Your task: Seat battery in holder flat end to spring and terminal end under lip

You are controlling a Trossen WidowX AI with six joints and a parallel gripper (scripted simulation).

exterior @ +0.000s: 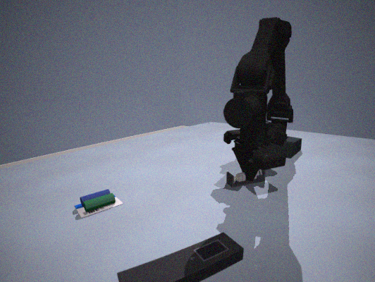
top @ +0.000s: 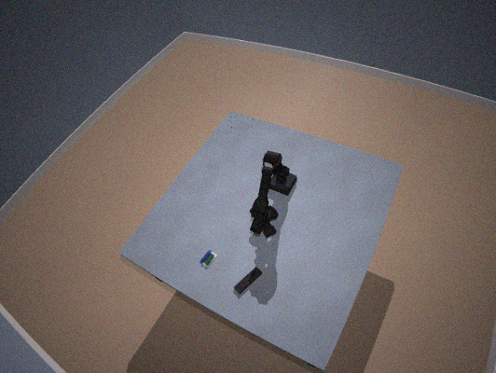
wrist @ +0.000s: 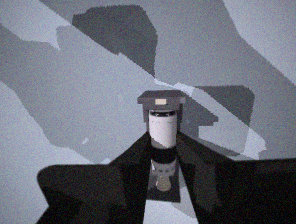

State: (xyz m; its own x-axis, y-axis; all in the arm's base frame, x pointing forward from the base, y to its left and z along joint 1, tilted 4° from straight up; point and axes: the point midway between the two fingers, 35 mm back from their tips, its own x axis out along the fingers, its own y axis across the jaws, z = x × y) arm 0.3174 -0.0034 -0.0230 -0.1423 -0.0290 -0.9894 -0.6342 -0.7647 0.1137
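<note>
My gripper tip is now 10 mm below the battery. From my gripper tip the other things lie so: black box 320 mm ahead, 30 mm to the left, 10 mm above.
</note>
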